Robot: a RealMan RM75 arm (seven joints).
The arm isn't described. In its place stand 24 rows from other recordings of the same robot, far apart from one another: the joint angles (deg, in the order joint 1, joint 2, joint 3, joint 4, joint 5, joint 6, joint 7), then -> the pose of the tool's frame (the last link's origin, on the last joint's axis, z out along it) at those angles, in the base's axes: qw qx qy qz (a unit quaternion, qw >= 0); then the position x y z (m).
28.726, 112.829, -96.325, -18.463, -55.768, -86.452, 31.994 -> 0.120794 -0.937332 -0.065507 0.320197 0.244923 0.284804 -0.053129
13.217, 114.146, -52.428, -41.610, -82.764, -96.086, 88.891 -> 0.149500 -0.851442 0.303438 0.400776 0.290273 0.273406 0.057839
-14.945, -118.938, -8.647, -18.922, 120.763, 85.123, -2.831 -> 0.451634 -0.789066 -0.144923 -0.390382 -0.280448 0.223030 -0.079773
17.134, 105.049, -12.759, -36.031, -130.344, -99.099, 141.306 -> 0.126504 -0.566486 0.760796 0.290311 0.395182 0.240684 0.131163
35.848, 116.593, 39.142, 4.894, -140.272, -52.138, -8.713 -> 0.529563 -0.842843 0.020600 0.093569 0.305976 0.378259 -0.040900
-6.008, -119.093, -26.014, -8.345, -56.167, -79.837, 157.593 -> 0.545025 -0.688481 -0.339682 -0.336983 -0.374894 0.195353 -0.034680
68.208, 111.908, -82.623, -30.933, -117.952, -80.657, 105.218 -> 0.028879 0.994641 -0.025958 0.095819 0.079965 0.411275 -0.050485
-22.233, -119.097, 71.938, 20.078, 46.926, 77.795, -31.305 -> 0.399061 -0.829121 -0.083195 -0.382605 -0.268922 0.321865 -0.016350
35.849, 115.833, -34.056, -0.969, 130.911, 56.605, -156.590 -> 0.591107 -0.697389 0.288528 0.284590 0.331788 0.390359 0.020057
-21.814, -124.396, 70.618, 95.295, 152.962, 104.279, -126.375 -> 0.137521 -0.939179 -0.247623 0.194200 -0.206699 0.293597 0.036400
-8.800, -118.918, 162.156, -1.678, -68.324, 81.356, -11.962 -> 0.617213 -0.715028 -0.233797 -0.230482 -0.400198 0.203582 0.001343
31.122, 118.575, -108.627, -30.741, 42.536, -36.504, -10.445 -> 0.617774 -0.702418 0.247733 0.252176 0.254599 0.419694 -0.014159
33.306, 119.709, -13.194, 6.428, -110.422, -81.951, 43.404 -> 0.212343 -0.836564 0.262338 0.431566 0.242840 0.294673 -0.087048
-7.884, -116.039, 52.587, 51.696, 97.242, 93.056, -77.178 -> 0.189181 -0.924317 -0.215080 -0.252169 -0.313860 0.249257 0.045560
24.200, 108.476, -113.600, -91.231, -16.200, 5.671, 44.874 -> 0.445129 -0.817834 0.141717 0.336042 0.053420 0.380902 0.026666
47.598, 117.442, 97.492, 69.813, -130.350, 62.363, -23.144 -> 0.220409 -0.920763 0.310523 0.084795 0.057481 0.421811 -0.016005
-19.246, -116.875, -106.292, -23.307, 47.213, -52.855, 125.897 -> 0.429995 -0.786930 -0.340558 -0.282605 -0.339793 0.335915 -0.009364
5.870, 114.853, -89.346, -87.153, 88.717, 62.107, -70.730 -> 0.188325 -0.934624 0.184281 0.238857 0.165742 0.296824 0.013339
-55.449, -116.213, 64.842, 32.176, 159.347, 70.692, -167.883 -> 0.235125 -0.761328 -0.574604 0.186888 -0.229125 0.415833 -0.026458
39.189, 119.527, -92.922, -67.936, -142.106, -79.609, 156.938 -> 0.132152 -0.915645 0.339535 -0.169840 0.156951 0.349924 -0.063838
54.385, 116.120, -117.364, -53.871, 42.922, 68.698, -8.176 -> 0.167144 -0.904535 0.284208 -0.270379 0.140262 0.358467 -0.111616
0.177, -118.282, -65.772, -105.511, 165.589, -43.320, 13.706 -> 0.408250 -0.883954 -0.227065 -0.019944 -0.158830 0.289342 -0.023198
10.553, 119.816, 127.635, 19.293, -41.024, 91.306, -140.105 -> 0.541210 -0.663052 0.178644 0.485325 0.333230 0.258368 0.059613
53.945, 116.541, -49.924, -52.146, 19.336, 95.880, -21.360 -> 0.153989 -0.798085 0.562579 -0.151170 0.187842 0.402496 0.033437
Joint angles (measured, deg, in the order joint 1, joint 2, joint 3, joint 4, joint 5, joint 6, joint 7), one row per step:
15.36, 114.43, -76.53, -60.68, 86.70, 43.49, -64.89
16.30, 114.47, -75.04, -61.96, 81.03, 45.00, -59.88
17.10, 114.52, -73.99, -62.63, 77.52, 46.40, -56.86
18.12, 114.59, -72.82, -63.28, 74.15, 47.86, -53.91
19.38, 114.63, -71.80, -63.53, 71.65, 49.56, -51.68
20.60, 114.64, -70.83, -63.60, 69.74, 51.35, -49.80
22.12, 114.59, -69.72, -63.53, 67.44, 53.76, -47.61
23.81, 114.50, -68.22, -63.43, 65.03, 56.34, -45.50
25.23, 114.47, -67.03, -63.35, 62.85, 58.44, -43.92
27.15, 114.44, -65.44, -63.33, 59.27, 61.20, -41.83
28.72, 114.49, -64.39, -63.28, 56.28, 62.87, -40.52
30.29, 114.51, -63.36, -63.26, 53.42, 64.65, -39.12
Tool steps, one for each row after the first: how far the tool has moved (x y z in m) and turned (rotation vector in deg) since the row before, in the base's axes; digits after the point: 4 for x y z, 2 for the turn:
-0.0022, 0.0032, 0.0036, -1.30, -1.02, -1.22
-0.0021, 0.0021, 0.0018, -1.07, -0.58, -0.70
-0.0032, 0.0031, 0.0023, -0.93, -0.49, -0.66
-0.0046, 0.0034, 0.0009, -1.20, -0.19, -0.27
-0.0045, 0.0028, 0.0006, -1.26, 0.10, -0.26
-0.0049, 0.0028, 0.0001, -1.85, 0.00, -0.41
-0.0049, 0.0034, 0.0017, -1.68, -0.09, -0.51
-0.0039, 0.0026, 0.0010, -1.43, -0.38, -0.40
-0.0040, 0.0033, 0.0017, -1.86, -1.23, -0.72
-0.0032, 0.0033, 0.0009, -1.15, -1.44, -0.39
-0.0035, 0.0030, 0.0012, -1.16, -1.31, -0.53

